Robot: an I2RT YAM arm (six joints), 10 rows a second.
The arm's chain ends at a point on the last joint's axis. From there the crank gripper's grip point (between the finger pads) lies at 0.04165 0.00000 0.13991 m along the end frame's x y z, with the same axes.
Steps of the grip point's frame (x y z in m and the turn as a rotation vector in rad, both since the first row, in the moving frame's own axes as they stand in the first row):
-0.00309, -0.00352, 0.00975, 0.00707, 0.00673, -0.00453
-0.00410, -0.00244, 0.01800, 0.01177, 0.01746, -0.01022
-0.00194, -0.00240, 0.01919, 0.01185, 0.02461, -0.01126
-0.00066, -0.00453, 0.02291, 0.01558, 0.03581, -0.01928
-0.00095, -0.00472, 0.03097, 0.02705, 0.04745, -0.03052
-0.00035, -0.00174, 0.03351, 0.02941, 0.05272, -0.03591
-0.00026, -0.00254, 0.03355, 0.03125, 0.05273, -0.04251
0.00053, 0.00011, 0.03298, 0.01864, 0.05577, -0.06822
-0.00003, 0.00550, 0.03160, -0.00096, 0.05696, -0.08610
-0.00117, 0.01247, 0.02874, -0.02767, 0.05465, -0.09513
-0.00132, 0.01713, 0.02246, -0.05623, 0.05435, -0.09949
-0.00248, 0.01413, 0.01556, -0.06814, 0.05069, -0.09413
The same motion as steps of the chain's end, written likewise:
-0.00403, -0.00234, 0.01004, 0.00707, 0.00673, -0.00453
-0.00653, -0.00036, 0.01876, 0.01177, 0.01746, -0.01022
-0.00536, -0.00026, 0.02027, 0.01185, 0.02461, -0.01126
-0.00561, -0.00151, 0.02451, 0.01558, 0.03581, -0.01928
-0.00746, 0.00041, 0.03317, 0.02705, 0.04745, -0.03052
-0.00756, 0.00397, 0.03598, 0.02941, 0.05272, -0.03591
-0.00744, 0.00372, 0.03603, 0.03125, 0.05273, -0.04251
-0.00701, 0.00580, 0.03557, 0.01864, 0.05577, -0.06822
-0.00777, 0.00929, 0.03419, -0.00096, 0.05696, -0.08610
-0.00873, 0.01296, 0.03122, -0.02767, 0.05465, -0.09513
-0.00903, 0.01386, 0.02503, -0.05623, 0.05435, -0.09949
-0.00976, 0.00894, 0.01804, -0.06814, 0.05069, -0.09413

